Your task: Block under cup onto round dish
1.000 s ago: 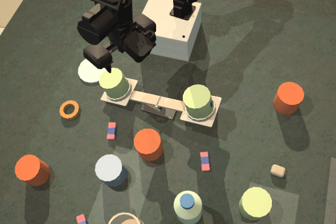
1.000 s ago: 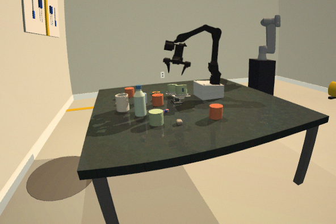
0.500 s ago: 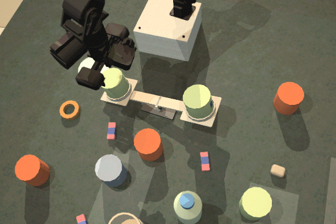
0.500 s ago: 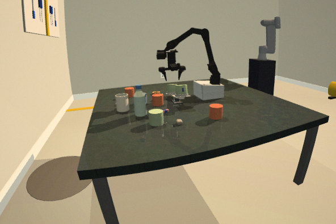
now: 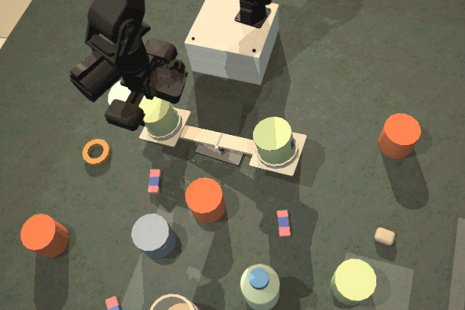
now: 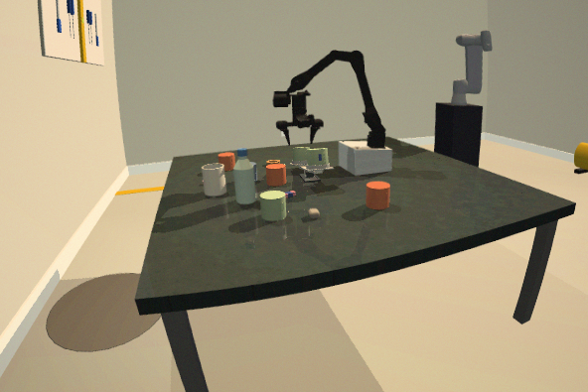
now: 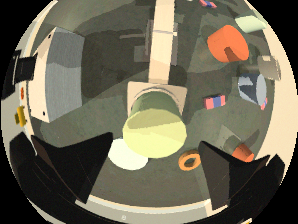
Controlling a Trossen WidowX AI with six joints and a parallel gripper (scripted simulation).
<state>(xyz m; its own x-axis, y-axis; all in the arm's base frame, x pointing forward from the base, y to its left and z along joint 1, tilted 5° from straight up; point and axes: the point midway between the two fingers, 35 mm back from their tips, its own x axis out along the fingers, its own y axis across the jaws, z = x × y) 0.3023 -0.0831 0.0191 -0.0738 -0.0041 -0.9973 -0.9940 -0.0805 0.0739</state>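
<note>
Now: the teal block 6 cm below my gripper tip. From my gripper tip the other things lie so: beige lump 51 cm to the left, 9 cm below, 3 cm ahead; then round white dish 12 cm to the right, 10 cm below, 5 cm behind; then grey-blue cup 23 cm ahead, 13 cm to the left, 7 cm below.
</note>
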